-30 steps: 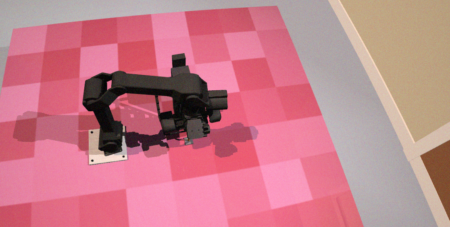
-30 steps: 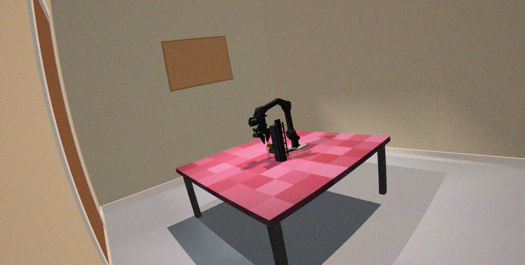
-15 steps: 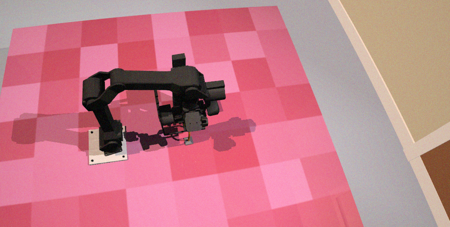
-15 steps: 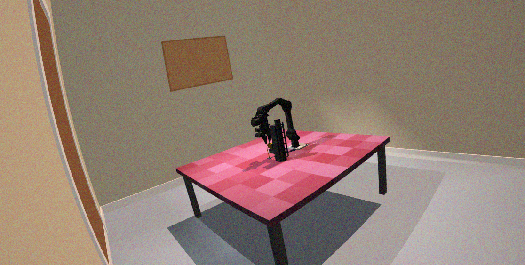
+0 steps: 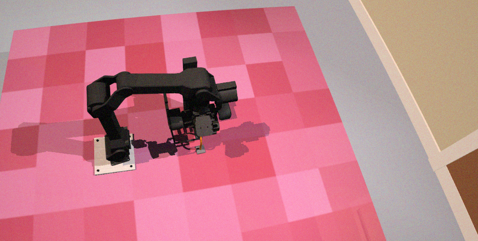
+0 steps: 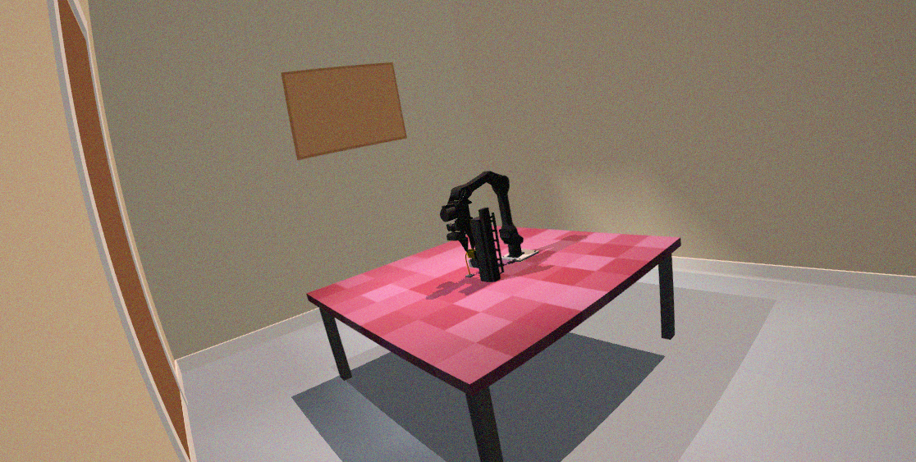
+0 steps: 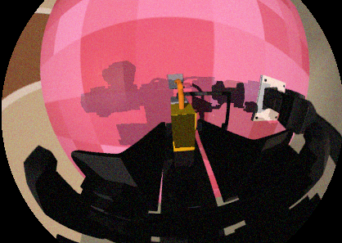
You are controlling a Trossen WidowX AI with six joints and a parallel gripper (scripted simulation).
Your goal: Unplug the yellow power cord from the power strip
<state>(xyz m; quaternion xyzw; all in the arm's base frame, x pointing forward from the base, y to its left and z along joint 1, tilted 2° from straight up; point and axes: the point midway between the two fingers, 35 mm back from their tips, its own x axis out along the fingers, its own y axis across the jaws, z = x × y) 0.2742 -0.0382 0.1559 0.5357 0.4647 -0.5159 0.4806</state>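
My gripper tip is now 30 mm to the right of the yellow plug.
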